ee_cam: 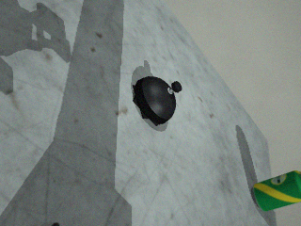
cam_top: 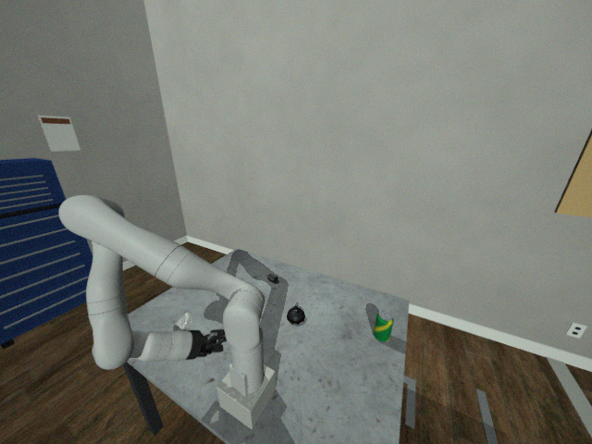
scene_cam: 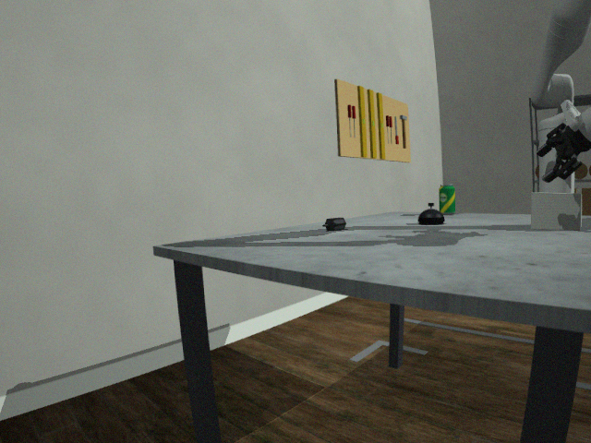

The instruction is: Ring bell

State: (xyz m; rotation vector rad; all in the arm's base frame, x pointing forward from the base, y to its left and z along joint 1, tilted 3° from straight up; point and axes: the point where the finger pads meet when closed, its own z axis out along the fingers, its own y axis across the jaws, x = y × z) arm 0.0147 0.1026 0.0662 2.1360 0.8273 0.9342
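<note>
My gripper is now 350 mm short of the button, 30 mm to the left of it and 110 mm above it. From my hand the other things lie so: yellow can (470 mm ahead, 390 mm to the right, 100 mm below); black dome bell (350 mm ahead, 30 mm to the right, 120 mm below).
</note>
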